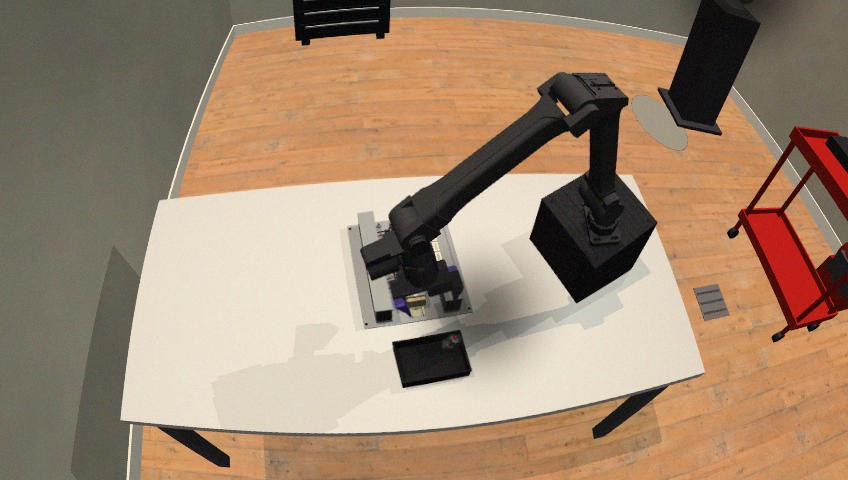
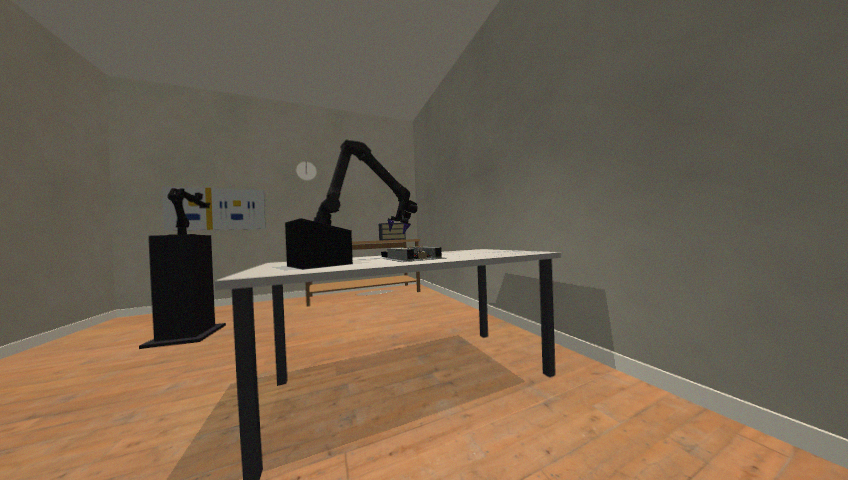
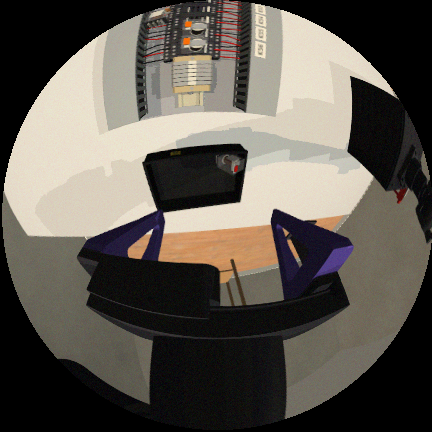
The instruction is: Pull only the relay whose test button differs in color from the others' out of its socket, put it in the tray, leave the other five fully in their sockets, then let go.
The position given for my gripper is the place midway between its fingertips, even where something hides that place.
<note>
In view: my gripper (image 1: 432, 308).
My gripper is seen too in image 3 (image 3: 217, 214).
</note>
